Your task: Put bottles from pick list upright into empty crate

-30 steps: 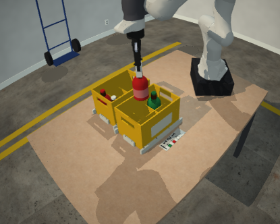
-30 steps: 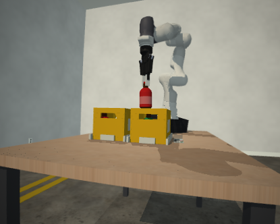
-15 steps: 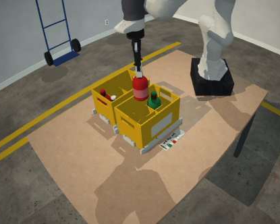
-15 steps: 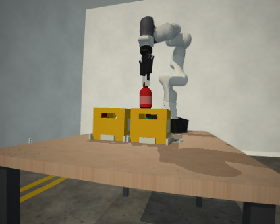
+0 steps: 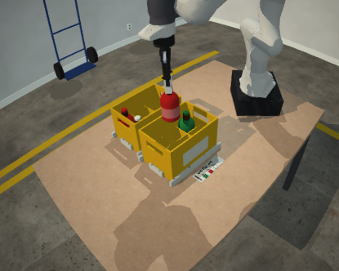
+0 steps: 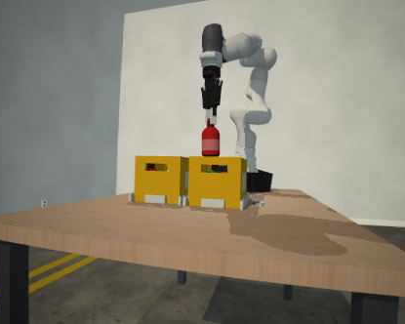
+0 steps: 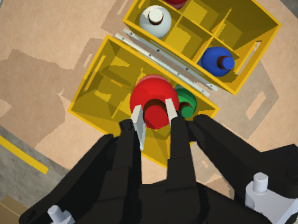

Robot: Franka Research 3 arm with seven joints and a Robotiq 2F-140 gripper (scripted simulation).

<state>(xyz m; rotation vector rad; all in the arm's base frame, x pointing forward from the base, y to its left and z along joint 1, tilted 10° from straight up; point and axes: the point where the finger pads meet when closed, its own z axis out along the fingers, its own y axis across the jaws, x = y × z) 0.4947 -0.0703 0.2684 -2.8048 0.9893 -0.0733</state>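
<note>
My gripper is now 8 cm above the red-label bottle. From my hand the other things lie so: white-capped bottle: 9 cm ahead, 12 cm to the right, 26 cm below; then blue-label bottle: 8 cm behind, 14 cm to the right, 26 cm below; then green bottle: 9 cm behind, 1 cm to the right, 26 cm below.
</note>
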